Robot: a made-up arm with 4 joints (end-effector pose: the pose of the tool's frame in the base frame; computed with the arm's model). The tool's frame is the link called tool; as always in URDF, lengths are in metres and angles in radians. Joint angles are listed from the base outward.
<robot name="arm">
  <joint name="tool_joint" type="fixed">
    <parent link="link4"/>
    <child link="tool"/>
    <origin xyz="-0.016 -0.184 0.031" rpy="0 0 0"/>
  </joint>
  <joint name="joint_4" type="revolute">
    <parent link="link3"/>
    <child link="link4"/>
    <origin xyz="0.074 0.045 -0.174" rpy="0 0 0"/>
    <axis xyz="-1 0 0"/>
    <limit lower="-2.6" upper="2.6" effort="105" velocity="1.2"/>
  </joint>
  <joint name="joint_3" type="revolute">
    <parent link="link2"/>
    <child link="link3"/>
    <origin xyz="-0.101 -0.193 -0.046" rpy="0 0 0"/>
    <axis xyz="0 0 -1"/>
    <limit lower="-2.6" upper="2.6" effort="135" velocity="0.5"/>
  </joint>
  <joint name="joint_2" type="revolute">
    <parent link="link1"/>
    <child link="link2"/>
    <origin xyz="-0.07 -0.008 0.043" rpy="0 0 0"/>
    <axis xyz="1 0 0"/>
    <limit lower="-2.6" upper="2.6" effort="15" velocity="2.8"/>
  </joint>
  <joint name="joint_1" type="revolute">
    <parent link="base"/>
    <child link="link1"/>
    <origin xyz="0 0 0.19" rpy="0 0 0"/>
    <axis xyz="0 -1 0"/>
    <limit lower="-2.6" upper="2.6" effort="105" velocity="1.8"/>
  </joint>
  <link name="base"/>
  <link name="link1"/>
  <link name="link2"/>
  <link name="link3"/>
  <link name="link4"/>
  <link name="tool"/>
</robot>
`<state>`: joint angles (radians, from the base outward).
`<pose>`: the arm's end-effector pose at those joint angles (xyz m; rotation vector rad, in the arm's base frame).
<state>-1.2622 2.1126 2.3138 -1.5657</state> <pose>-0.0212 0.4641 0.3938 0.5690 -0.3757 2.5849</pose>
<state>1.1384 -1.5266 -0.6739 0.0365</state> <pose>-0.2882 -0.2018 0.2793 -1.5481 -0.3859 -0.3441</pose>
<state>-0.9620 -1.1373 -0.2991 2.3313</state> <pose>-0.1081 -0.1020 0.3253 2.3828 0.4386 -1.6535</pose>
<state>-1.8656 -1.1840 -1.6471 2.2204</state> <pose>0.2433 -0.1496 0.4881 0.3029 -0.7885 2.5215</pose>
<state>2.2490 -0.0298 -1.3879 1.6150</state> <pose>0.1455 -0.1297 -0.0050 1.8264 1.8837 0.8858</pose>
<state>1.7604 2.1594 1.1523 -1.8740</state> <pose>-0.0697 0.4494 0.0920 -2.5495 -0.9320 -0.6808</pose>
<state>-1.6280 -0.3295 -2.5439 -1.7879</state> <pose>-0.2604 -0.3337 0.4549 -1.1722 -1.8049 -0.4414</pose>
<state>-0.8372 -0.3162 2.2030 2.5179</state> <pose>-0.0036 -0.3980 0.2324 1.5508 -2.0443 0.5075</pose>
